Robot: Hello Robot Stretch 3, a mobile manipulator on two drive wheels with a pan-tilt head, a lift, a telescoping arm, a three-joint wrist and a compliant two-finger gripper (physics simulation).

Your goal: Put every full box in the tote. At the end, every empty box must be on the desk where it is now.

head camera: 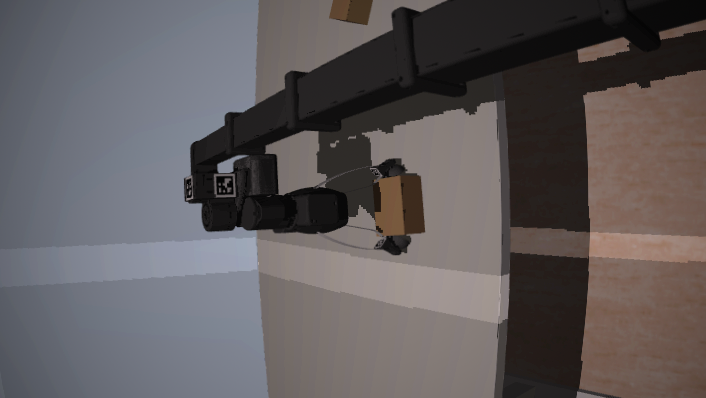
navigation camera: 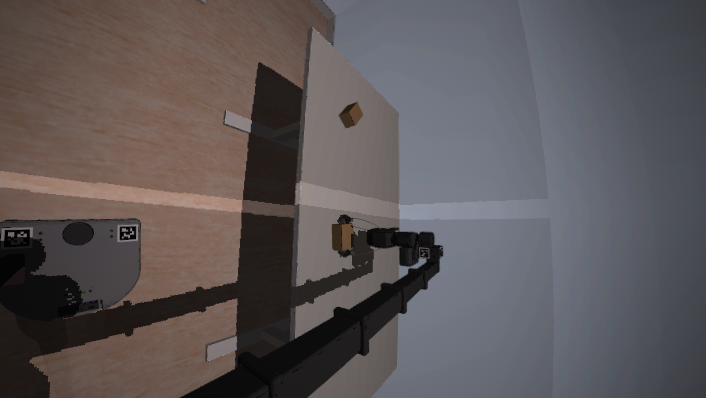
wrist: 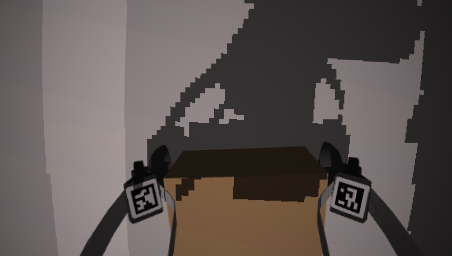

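My gripper (head camera: pixel 398 206) (navigation camera: pixel 344 236) (wrist: pixel 244 163) is shut on a brown box (head camera: pixel 413 205) (navigation camera: pixel 341 238) (wrist: pixel 245 227), with one fingertip against each side. The box is upright at or very near the top of the grey desk (head camera: pixel 380 350) (navigation camera: pixel 350 165) (wrist: pixel 85 100); whether it touches is hard to tell. A second brown box (head camera: pixel 351 11) is partly cut off at the top edge of the head view. A third brown box (navigation camera: pixel 351 115) stands turned at an angle in the upper part of the navigation view. The contents of the boxes are hidden. The tote does not show.
My extended arm (head camera: pixel 350 95) (navigation camera: pixel 325 340) crosses above the desk and hides part of it. My base (navigation camera: pixel 112 265) stands on the wooden floor (head camera: pixel 650 175) (navigation camera: pixel 125 100). White desk feet (navigation camera: pixel 237 121) (navigation camera: pixel 221 348) stick out on the floor. A blue-grey wall (head camera: pixel 125 125) (navigation camera: pixel 475 125) is behind the desk.
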